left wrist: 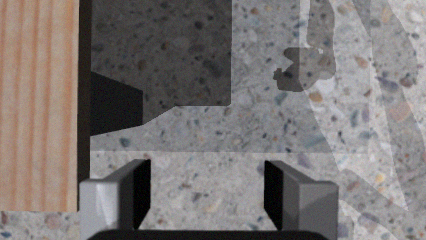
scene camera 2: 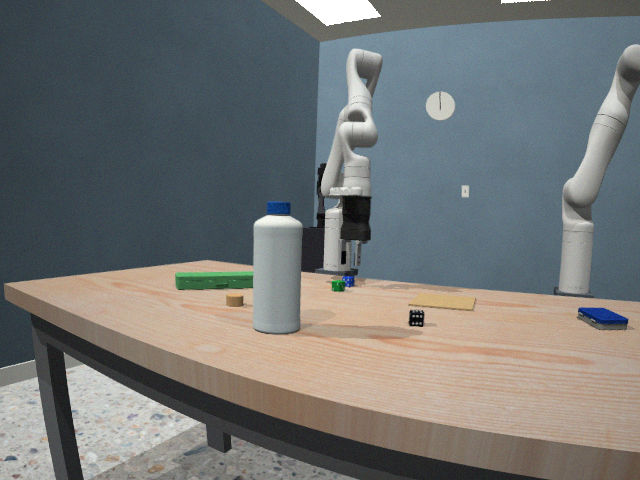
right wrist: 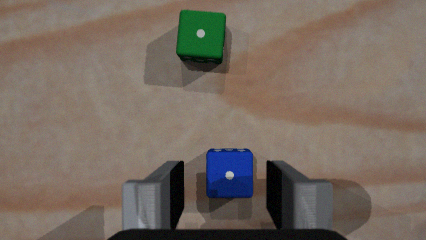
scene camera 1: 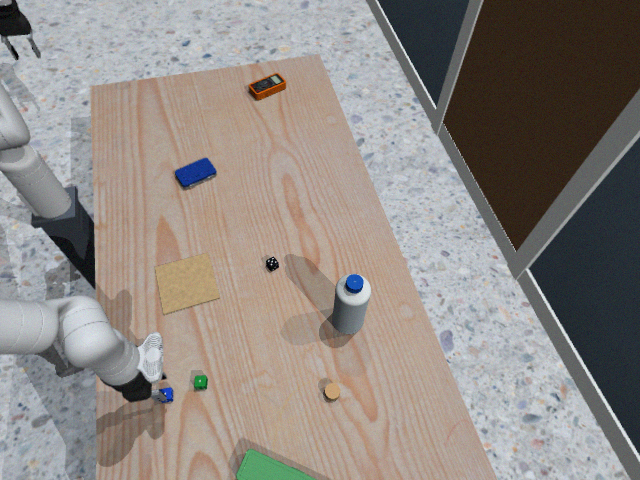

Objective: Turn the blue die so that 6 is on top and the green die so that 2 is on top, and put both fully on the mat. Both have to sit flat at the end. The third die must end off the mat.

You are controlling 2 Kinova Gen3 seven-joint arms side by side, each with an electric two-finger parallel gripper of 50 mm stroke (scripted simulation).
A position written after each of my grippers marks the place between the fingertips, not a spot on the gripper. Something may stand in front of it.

Observation:
In view: my left gripper [left wrist: 207, 184], my right gripper [scene camera 2: 349, 264], a green die [right wrist: 201, 38], a tan mat [scene camera 1: 188, 282], a green case [scene camera 2: 184, 280], a blue box [scene camera 1: 193, 174] and a white bottle [scene camera 2: 277, 255].
The tan mat is seen too in scene camera 2 [scene camera 2: 463, 303]. The white bottle also shows in scene camera 1 [scene camera 1: 352, 296]. My right gripper shows as well in the right wrist view [right wrist: 225, 184] and in scene camera 1 [scene camera 1: 161, 388]. The left wrist view does not show the green die: it is out of frame. The left wrist view misses the tan mat: it is out of frame.

